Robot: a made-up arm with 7 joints.
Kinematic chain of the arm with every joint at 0, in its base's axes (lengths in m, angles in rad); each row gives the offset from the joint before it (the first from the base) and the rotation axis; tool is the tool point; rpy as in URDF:
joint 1: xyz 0 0 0.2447 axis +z
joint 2: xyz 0 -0.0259 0.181 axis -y
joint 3: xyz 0 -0.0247 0.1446 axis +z
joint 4: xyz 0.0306 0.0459 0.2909 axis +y
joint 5: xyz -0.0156 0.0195 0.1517 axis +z
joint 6: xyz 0 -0.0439 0.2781 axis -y
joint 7: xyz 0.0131 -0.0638 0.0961 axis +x
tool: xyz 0 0 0 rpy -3.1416 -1.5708 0
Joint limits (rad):
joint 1: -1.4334..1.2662
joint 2: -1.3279..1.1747
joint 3: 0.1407..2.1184
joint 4: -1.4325..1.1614
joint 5: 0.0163..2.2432
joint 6: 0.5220..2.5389
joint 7: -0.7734..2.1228
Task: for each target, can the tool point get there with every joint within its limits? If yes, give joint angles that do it. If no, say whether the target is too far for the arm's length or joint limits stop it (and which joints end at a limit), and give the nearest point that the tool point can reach.
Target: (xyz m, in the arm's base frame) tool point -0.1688 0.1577 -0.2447
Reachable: no: joint limits stop it (at a limit: joint 2, joint 3, joint 4, joint 5) | nearest point -0.4062 0.3795 0.1781 | short by 0.533 m
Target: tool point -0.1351 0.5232 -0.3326
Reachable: no: joint limits stop it (at a limit: joint 1, joint 2, joint 4, joint 5) | nearest point 0.0498 0.6559 0.0667 | short by 0.460 m
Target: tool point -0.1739 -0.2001 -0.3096
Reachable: no: joint limits stop it (at a limit: joint 2, joint 3, joint 4, joint 5) | nearest point -0.3700 -0.4257 0.1725 | short by 0.567 m
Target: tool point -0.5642 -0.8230 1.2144
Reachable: no: too far | nearest point -0.4312 -0.6290 1.0285 | short by 0.300 m
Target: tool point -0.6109 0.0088 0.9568
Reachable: yes | joints -0.3617 0.7512 1.1381 -0.7675 1.6332 2.1838 0.4352
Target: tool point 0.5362 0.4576 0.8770
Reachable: yes | joints 0.9092 -1.0748 0.7108 -0.5830 1.5943 2.0094 0.0012
